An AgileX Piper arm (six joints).
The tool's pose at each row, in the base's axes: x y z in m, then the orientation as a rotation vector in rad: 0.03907 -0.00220 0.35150 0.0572 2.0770 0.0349; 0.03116 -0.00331 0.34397 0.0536 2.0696 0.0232; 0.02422 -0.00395 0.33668 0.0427 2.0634 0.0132; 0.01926 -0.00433 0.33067 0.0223 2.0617 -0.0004; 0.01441 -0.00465 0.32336 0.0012 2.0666 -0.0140; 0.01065 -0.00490 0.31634 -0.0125 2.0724 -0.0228; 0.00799 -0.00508 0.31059 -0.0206 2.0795 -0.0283; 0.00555 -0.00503 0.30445 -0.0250 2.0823 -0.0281; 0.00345 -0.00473 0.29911 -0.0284 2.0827 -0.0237; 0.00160 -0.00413 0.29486 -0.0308 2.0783 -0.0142; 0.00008 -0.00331 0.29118 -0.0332 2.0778 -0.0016; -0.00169 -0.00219 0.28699 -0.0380 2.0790 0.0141
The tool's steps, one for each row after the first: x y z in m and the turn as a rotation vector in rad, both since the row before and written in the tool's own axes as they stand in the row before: 0.01035 -0.00168 -0.00326 0.0066 -0.0077 -0.0074; 0.00968 -0.00112 -0.00260 0.0024 -0.0065 -0.0120; 0.00762 -0.00067 -0.00152 0.0010 -0.0020 -0.0204; 0.00873 -0.00047 -0.00083 0.0007 0.0048 -0.0209; 0.00796 -0.00021 0.00004 0.0004 0.0058 -0.0135; 0.00632 -0.00006 0.00043 0.0004 0.0071 -0.0081; 0.00655 0.00023 0.00086 -0.0020 0.0028 -0.0031; 0.00567 0.00048 0.00078 -0.0046 0.0003 -0.0006; 0.00459 0.00074 0.00047 -0.0077 -0.0045 0.0022; 0.00393 0.00093 0.00046 -0.0100 -0.0007 0.0036; 0.00449 0.00122 0.00050 -0.0133 0.0011 0.0032
